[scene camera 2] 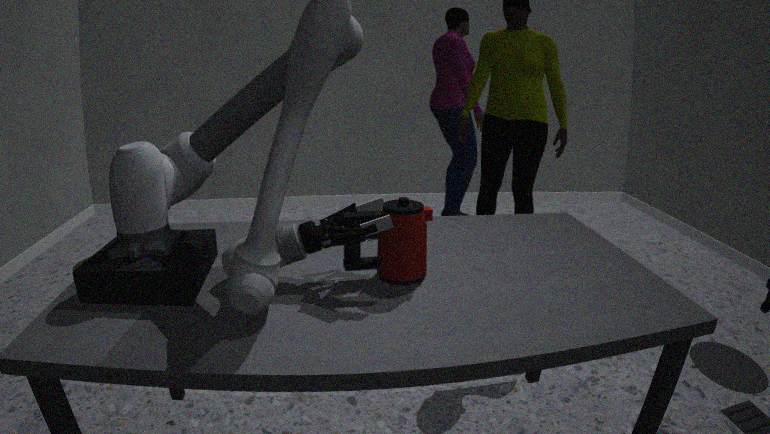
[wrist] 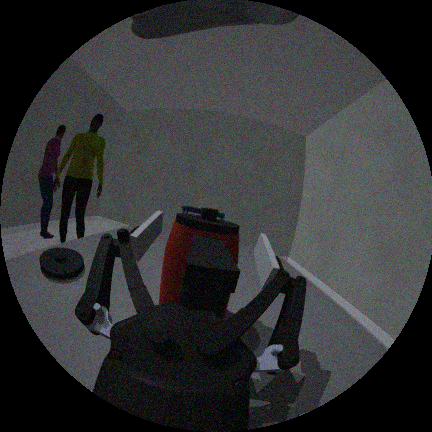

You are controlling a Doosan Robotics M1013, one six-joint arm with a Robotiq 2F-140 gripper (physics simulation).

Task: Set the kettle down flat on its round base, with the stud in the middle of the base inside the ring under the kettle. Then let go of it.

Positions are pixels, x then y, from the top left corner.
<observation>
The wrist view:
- my gripper: 208,232
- round black base: 58,262
</observation>
